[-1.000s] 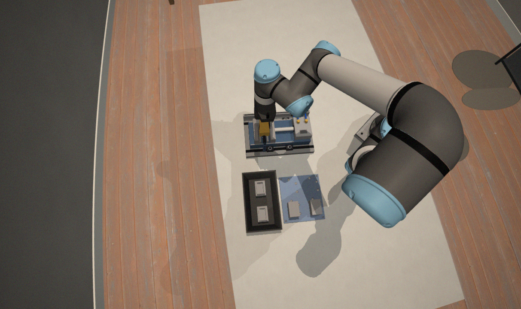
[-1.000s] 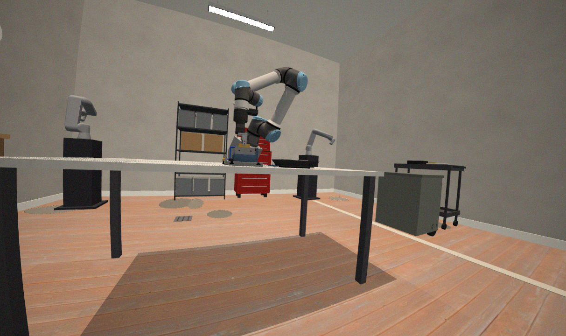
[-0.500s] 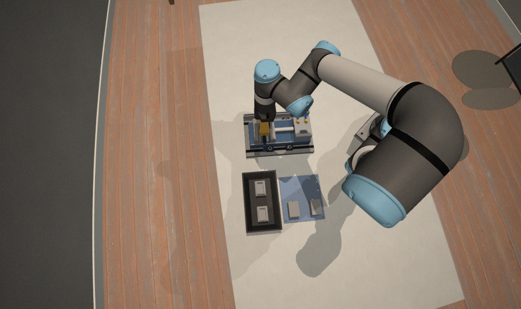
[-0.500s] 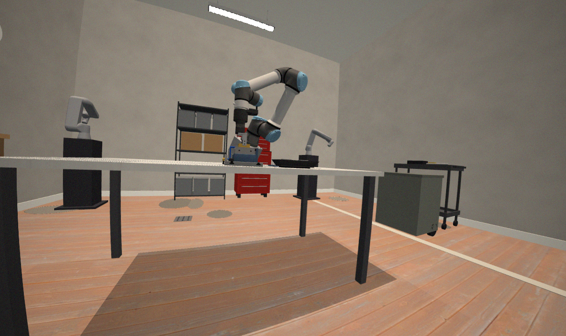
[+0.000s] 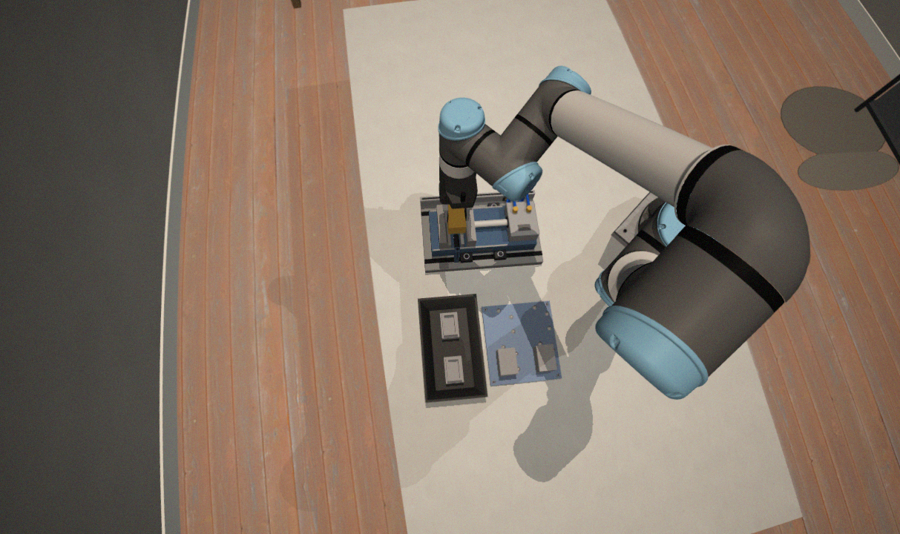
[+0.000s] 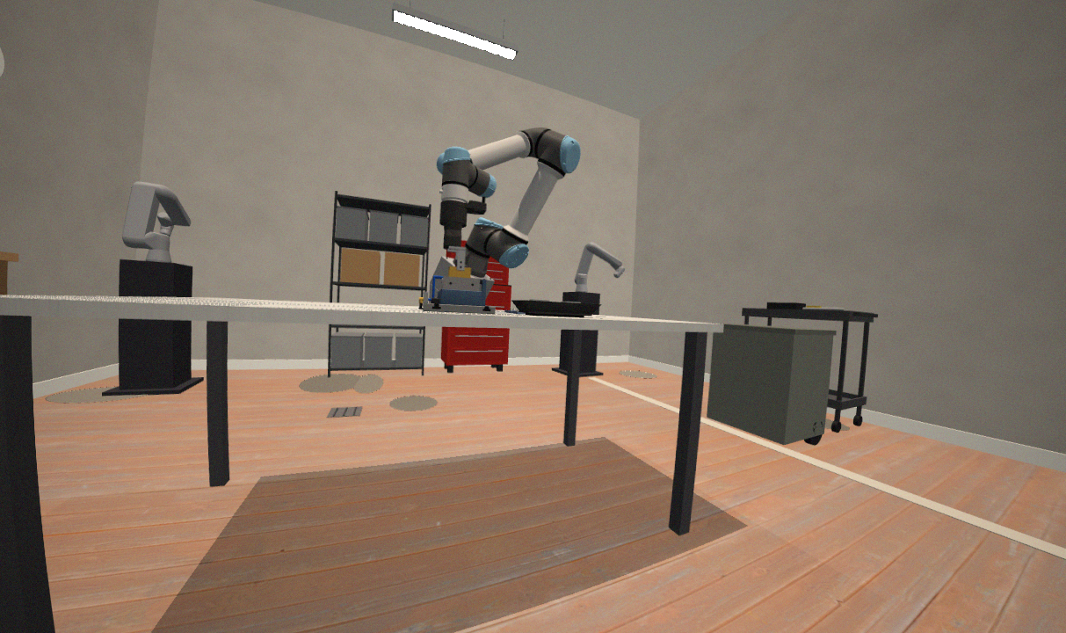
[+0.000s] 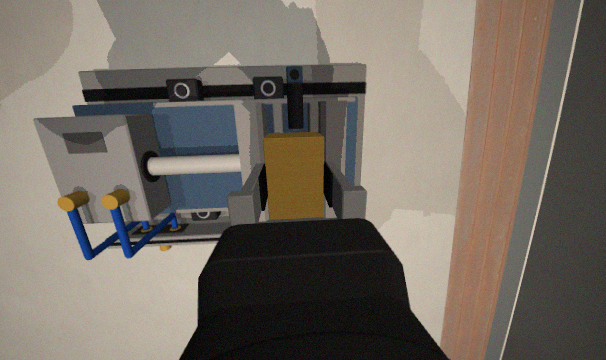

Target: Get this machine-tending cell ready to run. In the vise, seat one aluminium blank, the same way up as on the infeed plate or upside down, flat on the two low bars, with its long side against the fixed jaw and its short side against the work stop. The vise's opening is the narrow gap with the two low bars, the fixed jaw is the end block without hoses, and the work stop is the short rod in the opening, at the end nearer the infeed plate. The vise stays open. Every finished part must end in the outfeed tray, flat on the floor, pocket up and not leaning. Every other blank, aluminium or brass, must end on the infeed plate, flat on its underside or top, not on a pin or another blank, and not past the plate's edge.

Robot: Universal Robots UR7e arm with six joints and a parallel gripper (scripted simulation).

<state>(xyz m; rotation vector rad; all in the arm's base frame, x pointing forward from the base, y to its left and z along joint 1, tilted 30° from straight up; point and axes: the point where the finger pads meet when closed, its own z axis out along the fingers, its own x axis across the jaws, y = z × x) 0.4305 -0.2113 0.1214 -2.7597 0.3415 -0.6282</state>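
Right now my hand is 3 cm short of the fixed jaw and 6 cm above it. Round my hand: black work stop rod: 1 cm ahead, 5 cm to the left, 4 cm below; then brass blank: 3 cm below; then moving jaw: 3 cm behind, 1 cm to the left, 6 cm below.
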